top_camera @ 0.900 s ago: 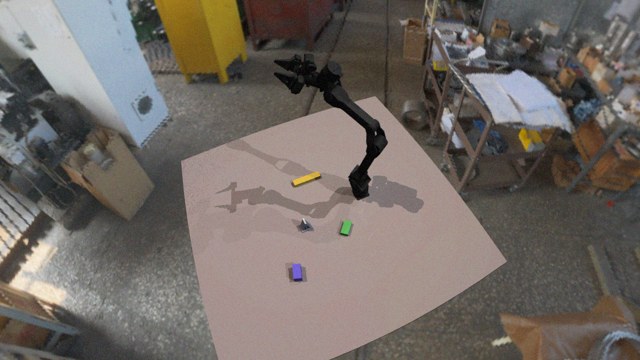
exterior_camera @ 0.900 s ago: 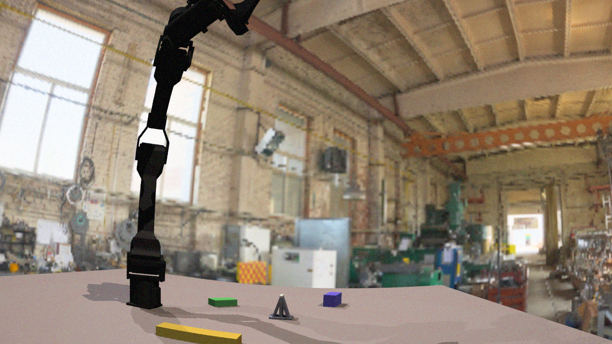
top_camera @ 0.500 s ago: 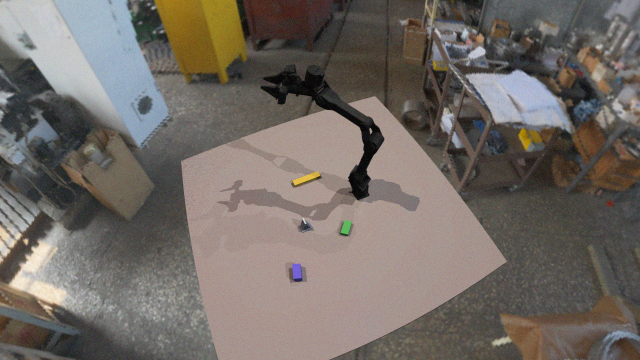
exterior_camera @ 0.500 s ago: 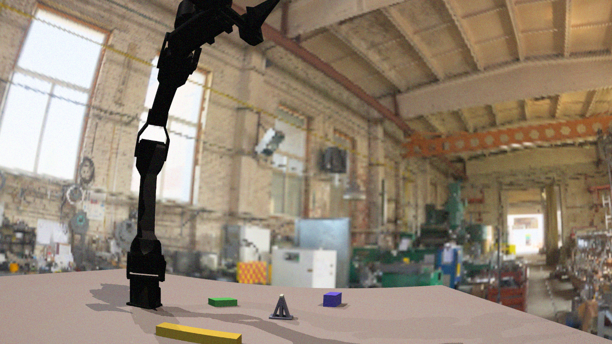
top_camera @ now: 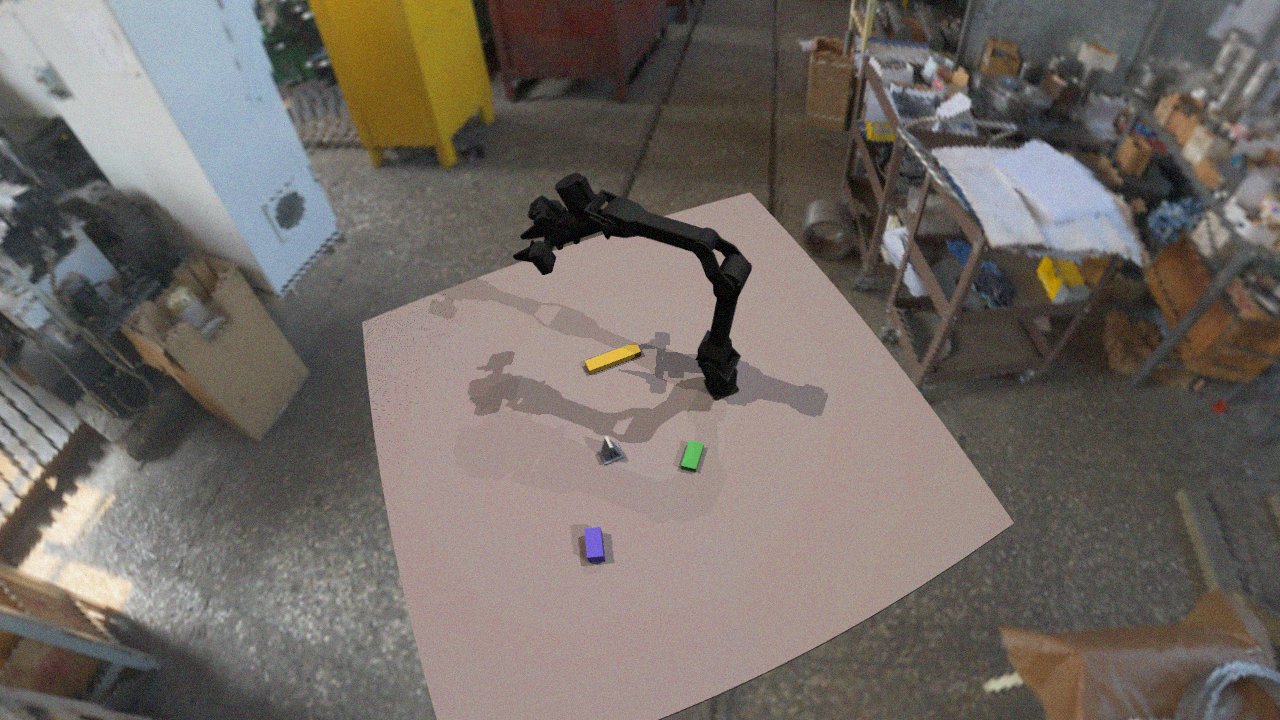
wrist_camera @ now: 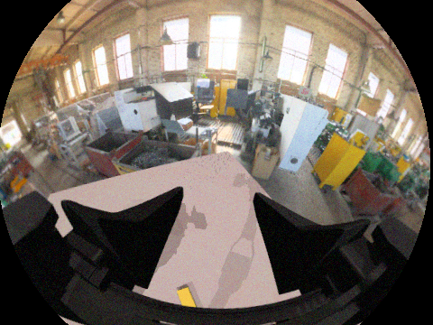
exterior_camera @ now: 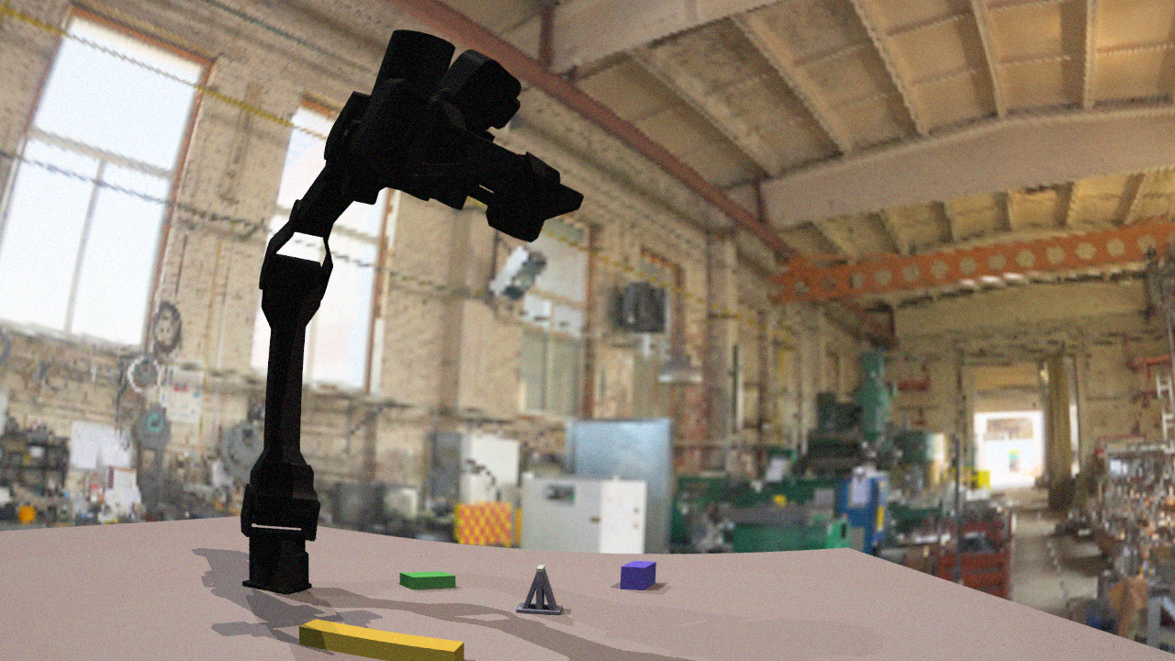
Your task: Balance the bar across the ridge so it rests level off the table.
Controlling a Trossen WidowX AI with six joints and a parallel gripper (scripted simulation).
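Now: the yellow bar 330 mm below my gripper tip, 140 mm behind it and 120 mm to the left of it. The rest, counted from my gripper tip: green block 440 mm to the left, 330 mm below, 200 mm behind; then purple block 560 mm to the left, 330 mm below, 70 mm ahead.
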